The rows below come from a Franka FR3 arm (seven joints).
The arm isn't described. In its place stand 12 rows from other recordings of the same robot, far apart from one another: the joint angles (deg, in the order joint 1, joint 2, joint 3, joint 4, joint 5, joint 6, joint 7), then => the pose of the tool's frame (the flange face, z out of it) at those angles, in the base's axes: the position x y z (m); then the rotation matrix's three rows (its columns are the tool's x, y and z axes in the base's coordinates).
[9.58, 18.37, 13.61, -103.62, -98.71, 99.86, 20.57] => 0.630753 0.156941 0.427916; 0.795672 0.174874 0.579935; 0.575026 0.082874 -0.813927; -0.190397 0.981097 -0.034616
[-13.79, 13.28, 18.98, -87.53, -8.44, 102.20, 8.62] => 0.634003 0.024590 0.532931; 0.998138 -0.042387 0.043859; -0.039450 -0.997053 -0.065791; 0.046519 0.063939 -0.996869
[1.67, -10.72, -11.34, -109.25, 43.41, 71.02, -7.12] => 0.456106 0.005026 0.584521; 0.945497 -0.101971 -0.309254; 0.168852 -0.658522 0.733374; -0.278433 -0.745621 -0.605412
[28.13, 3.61, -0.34, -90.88, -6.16, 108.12, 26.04] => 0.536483 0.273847 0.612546; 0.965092 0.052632 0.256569; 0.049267 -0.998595 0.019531; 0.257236 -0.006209 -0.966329
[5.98, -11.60, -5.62, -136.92, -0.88, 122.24, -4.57] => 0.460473 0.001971 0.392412; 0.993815 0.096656 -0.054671; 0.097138 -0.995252 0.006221; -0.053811 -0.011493 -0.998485
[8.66, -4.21, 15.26, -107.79, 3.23, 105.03, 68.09] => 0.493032 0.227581 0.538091; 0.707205 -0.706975 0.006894; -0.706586 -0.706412 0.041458; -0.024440 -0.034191 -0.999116
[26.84, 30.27, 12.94, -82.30, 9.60, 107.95, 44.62] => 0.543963 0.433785 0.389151; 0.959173 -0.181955 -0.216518; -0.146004 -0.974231 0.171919; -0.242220 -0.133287 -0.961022
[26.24, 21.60, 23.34, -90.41, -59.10, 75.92, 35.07] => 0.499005 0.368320 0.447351; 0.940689 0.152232 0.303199; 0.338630 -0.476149 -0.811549; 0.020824 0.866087 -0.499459
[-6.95, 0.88, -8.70, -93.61, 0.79, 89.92, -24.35] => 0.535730 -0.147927 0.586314; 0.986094 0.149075 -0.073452; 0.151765 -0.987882 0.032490; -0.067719 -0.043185 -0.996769
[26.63, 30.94, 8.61, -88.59, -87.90, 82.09, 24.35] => 0.623128 0.271830 0.398695; 0.892149 0.104018 0.439603; 0.441448 0.005815 -0.897268; -0.095889 0.994558 -0.040731
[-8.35, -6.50, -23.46, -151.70, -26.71, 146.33, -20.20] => 0.363274 -0.213895 0.278392; 0.979786 0.191644 -0.057373; 0.176219 -0.962571 -0.205924; -0.094690 0.191652 -0.976885
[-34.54, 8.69, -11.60, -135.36, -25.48, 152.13, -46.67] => 0.369684 -0.368215 0.276582; 0.920249 0.389238 -0.040440; 0.362034 -0.886024 -0.289644; -0.148571 0.251904 -0.956280
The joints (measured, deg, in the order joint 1, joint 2, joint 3, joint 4, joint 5, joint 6, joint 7), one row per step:
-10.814 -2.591 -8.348 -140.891 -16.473 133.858 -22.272
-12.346 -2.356 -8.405 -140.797 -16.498 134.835 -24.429
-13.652 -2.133 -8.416 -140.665 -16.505 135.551 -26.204
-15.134 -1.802 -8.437 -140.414 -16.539 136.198 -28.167
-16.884 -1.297 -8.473 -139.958 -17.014 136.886 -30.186
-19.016 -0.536 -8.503 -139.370 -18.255 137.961 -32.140
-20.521 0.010 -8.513 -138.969 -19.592 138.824 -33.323
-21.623 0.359 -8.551 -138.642 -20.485 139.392 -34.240
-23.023 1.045 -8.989 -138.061 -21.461 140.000 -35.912
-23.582 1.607 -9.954 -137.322 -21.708 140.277 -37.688
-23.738 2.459 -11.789 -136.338 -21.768 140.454 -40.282
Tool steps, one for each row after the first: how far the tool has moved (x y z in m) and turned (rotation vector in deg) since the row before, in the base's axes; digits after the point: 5 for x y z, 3 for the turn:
-0.00212 -0.01231 0.00007 0.120 -0.442 0.720
-0.00194 -0.01031 0.00009 0.075 -0.301 0.558
-0.00234 -0.01198 -0.00004 0.045 -0.198 0.565
-0.00259 -0.01466 0.00003 -0.282 -0.118 0.678
-0.00323 -0.01792 -0.00061 -0.822 -0.112 0.896
-0.00257 -0.01253 -0.00047 -0.879 -0.009 0.831
-0.00217 -0.00944 0.00020 -0.605 -0.012 0.555
-0.00430 -0.01522 -0.00081 -0.605 0.272 0.668
-0.00313 -0.01336 0.00087 -0.259 0.143 0.455
-0.00504 -0.01745 0.00005 -0.133 0.464 0.618

